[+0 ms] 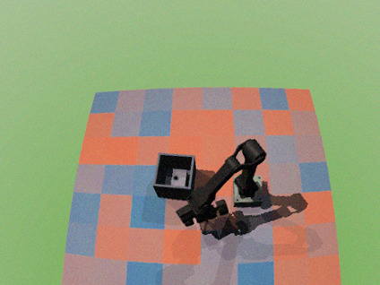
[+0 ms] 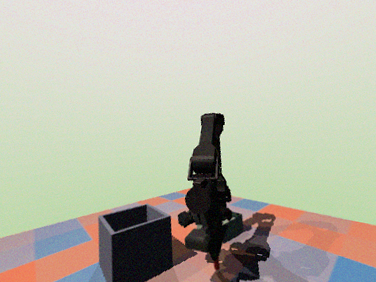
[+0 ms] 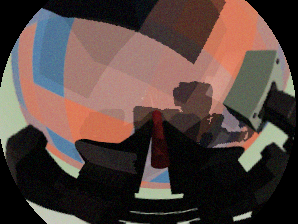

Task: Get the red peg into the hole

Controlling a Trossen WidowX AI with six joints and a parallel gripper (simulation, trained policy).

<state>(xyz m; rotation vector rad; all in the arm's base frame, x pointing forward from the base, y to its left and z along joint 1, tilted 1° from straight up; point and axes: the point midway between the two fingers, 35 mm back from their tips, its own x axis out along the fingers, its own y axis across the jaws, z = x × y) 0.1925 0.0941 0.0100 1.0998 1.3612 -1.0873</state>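
The pale grey plate is 11 cm ahead of my gripper tip, 21 cm to the right of it and 1 cm above it. Also, from my gripper tip: red peg (1 cm above).
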